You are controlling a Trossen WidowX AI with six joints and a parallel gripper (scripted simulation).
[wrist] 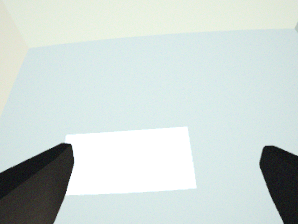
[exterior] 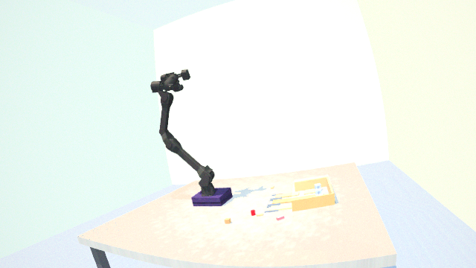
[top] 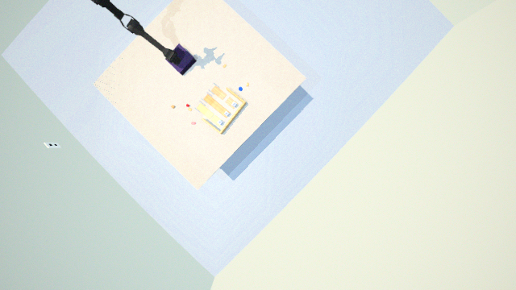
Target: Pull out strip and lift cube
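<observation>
Now: gripper tip 37 cm short of the red piece, 37 cm to the left of it and 76 cm above it. The rest, counted from my gripper tip: pink piece 49 cm ahead, 46 cm to the right, 77 cm below.
</observation>
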